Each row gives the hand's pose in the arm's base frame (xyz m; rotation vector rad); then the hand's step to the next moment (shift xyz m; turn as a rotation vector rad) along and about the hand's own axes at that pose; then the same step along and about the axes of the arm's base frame.
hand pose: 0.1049 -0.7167 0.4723 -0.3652 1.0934 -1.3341
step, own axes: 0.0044 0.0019 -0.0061 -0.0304 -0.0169 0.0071
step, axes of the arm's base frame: -0.0043 -0.0013 -0.0063 -0.0001 0.0202 0.0292
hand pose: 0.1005 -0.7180 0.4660 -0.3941 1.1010 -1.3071
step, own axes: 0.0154 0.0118 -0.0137 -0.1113 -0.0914 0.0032
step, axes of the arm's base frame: -0.0064 -0.0060 -0.0221 -0.0355 0.0731 0.1189
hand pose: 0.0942 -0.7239 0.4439 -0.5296 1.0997 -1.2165
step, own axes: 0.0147 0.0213 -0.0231 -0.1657 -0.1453 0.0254
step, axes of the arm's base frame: -0.0109 -0.0019 -0.0329 -0.0390 0.1015 0.1934
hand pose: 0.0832 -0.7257 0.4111 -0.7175 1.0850 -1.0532
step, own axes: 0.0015 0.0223 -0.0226 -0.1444 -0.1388 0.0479
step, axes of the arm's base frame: -0.0140 0.0072 -0.0276 -0.0136 0.0835 0.1878
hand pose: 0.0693 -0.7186 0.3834 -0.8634 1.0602 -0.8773
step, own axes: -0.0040 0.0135 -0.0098 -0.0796 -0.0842 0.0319
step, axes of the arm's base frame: -0.0080 0.0074 -0.0133 -0.0036 0.0438 0.1118
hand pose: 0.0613 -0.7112 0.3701 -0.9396 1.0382 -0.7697
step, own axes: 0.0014 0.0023 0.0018 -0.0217 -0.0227 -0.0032
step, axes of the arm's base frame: 0.0024 0.0002 -0.0022 -0.0122 0.0089 0.0277
